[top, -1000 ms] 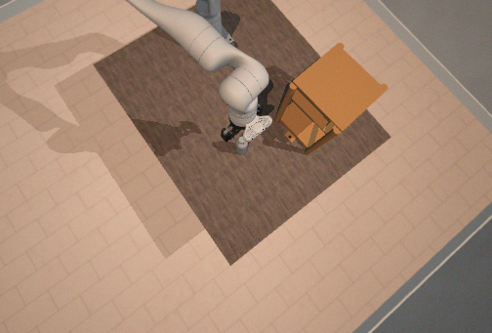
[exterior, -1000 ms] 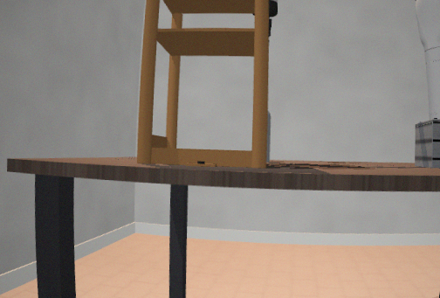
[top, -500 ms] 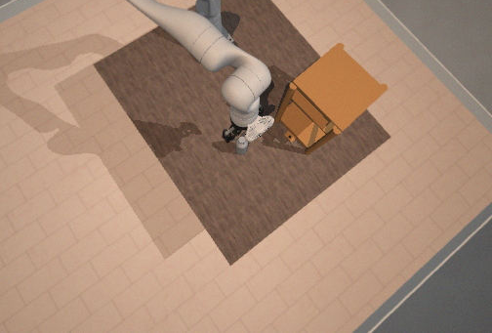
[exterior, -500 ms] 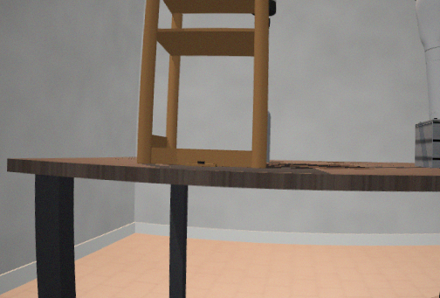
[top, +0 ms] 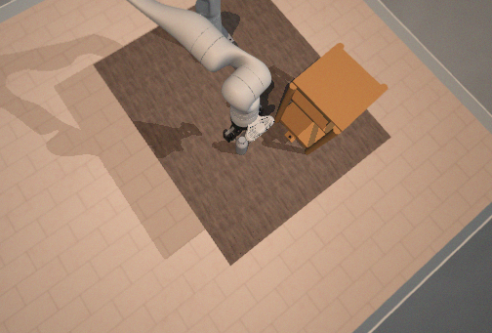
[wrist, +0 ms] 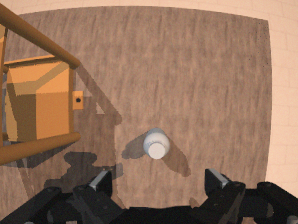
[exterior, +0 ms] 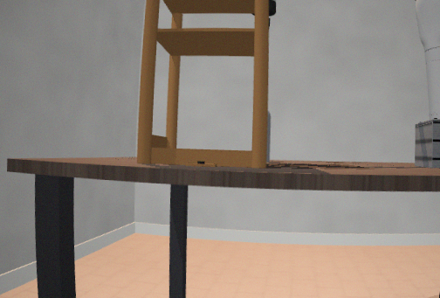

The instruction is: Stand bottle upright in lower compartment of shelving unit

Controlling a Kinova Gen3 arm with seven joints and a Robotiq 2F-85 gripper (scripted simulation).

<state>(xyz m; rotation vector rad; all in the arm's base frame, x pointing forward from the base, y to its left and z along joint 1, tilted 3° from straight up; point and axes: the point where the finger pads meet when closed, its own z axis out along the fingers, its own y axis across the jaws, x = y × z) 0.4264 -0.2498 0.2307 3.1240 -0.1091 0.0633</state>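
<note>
The grey bottle is 20 cm below my hand. The rest, counted from my hand: orange shelving unit (13 cm ahead, 32 cm to the left, 14 cm below).
</note>
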